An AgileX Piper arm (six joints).
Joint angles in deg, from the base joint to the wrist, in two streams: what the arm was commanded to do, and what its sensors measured. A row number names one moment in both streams.
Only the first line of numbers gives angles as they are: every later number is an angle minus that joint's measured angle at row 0.
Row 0, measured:
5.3 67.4 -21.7 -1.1 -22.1 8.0
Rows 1 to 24, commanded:
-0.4 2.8 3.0 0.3 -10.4 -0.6
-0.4 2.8 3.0 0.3 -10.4 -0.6
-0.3 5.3 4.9 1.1 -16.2 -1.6
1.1 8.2 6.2 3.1 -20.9 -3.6
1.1 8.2 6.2 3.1 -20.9 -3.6
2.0 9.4 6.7 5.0 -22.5 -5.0
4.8 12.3 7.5 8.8 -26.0 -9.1
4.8 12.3 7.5 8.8 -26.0 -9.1
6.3 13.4 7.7 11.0 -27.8 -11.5
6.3 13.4 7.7 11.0 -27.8 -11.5
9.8 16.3 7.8 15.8 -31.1 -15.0
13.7 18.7 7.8 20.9 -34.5 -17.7
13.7 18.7 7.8 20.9 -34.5 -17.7
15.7 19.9 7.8 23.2 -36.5 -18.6
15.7 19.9 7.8 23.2 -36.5 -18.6
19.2 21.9 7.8 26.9 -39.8 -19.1
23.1 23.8 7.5 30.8 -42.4 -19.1
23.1 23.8 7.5 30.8 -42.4 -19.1
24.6 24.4 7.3 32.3 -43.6 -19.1
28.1 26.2 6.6 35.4 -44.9 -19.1
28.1 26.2 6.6 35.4 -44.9 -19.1
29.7 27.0 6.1 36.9 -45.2 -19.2
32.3 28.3 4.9 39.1 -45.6 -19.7
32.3 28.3 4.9 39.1 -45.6 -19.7
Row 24, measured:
28.8 26.9 6.6 35.4 -43.4 -18.3
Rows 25 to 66, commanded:
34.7 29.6 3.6 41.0 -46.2 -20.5
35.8 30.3 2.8 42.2 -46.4 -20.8
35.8 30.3 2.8 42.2 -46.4 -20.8
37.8 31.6 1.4 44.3 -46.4 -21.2
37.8 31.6 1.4 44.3 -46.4 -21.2
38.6 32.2 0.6 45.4 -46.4 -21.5
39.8 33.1 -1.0 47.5 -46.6 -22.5
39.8 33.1 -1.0 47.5 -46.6 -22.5
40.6 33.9 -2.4 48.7 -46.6 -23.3
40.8 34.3 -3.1 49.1 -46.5 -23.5
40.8 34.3 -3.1 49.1 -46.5 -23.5
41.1 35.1 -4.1 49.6 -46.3 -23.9
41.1 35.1 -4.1 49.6 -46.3 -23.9
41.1 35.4 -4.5 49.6 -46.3 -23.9
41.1 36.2 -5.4 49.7 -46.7 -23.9
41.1 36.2 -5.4 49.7 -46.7 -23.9
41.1 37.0 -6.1 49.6 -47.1 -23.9
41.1 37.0 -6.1 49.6 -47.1 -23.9
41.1 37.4 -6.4 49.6 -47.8 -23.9
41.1 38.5 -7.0 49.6 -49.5 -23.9
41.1 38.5 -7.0 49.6 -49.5 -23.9
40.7 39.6 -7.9 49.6 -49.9 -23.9
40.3 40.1 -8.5 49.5 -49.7 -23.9
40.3 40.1 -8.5 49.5 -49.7 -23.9
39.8 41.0 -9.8 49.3 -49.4 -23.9
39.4 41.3 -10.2 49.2 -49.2 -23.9
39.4 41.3 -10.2 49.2 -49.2 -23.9
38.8 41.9 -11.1 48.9 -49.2 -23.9
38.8 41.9 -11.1 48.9 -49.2 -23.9
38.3 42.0 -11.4 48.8 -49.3 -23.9
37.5 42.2 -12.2 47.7 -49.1 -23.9
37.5 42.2 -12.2 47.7 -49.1 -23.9
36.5 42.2 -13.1 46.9 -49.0 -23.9
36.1 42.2 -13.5 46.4 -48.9 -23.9
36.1 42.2 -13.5 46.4 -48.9 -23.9
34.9 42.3 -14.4 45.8 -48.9 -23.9
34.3 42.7 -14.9 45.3 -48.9 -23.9
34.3 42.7 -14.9 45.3 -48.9 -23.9
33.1 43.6 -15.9 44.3 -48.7 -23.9
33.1 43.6 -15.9 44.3 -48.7 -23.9
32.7 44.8 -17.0 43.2 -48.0 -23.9
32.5 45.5 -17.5 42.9 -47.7 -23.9
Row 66, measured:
33.2 44.1 -15.9 45.0 -47.4 -23.4
